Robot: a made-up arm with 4 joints.
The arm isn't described. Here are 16 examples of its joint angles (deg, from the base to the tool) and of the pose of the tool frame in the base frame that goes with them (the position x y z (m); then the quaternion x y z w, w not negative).
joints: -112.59 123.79 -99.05 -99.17
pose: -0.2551 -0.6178 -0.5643 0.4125 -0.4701 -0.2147 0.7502
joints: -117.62 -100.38 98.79 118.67
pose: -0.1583 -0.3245 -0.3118 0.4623 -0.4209 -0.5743 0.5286
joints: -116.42 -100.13 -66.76 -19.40
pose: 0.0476 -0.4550 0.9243 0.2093 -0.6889 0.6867 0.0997
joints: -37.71 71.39 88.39 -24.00
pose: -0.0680 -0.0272 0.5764 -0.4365 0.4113 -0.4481 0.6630
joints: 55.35 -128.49 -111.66 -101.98
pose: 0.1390 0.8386 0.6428 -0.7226 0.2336 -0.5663 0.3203
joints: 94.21 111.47 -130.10 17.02
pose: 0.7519 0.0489 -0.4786 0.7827 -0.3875 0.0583 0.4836
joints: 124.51 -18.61 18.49 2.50
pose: -0.3319 0.2416 0.3816 -0.1495 -0.1041 -0.9328 0.3109
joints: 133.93 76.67 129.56 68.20
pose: 0.3650 -0.4194 0.5076 0.3085 -0.8060 0.4979 0.0850
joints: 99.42 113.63 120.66 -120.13
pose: 0.4139 -0.1887 0.4620 -0.3686 -0.2479 0.3903 0.8064
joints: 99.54 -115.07 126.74 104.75
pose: 0.5803 0.0589 -0.2473 0.2698 0.3336 0.4585 0.7783
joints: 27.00 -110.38 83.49 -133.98
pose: 0.0006 0.0667 -0.2710 0.5836 0.0168 0.1743 0.7929
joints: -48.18 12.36 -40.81 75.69
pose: 0.5323 0.3138 0.2160 0.4220 -0.3503 0.5545 0.6259
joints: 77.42 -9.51 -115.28 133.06
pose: 0.6340 -0.4751 0.4193 0.2637 -0.8610 0.2043 0.3838
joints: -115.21 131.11 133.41 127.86
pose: -0.6586 -0.0834 0.2173 0.3893 0.5925 -0.6467 0.2814
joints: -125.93 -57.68 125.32 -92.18
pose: -0.1416 -0.5810 -0.1580 0.2686 0.8259 0.2857 0.4051
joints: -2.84 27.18 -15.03 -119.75
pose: 0.3666 -0.3169 -0.0231 -0.1181 0.9478 0.0973 0.2798
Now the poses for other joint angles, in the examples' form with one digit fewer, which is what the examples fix.
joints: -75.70 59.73 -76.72 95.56
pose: -0.012 0.509 -0.459 0.627 0.182 0.563 0.508
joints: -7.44 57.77 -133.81 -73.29
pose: 0.158 0.810 -0.253 -0.147 0.348 0.920 0.103
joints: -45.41 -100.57 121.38 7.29
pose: -0.455 0.115 -0.317 0.738 -0.120 -0.441 0.497
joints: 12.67 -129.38 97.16 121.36
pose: 0.078 0.264 -0.309 0.007 0.542 0.701 0.463
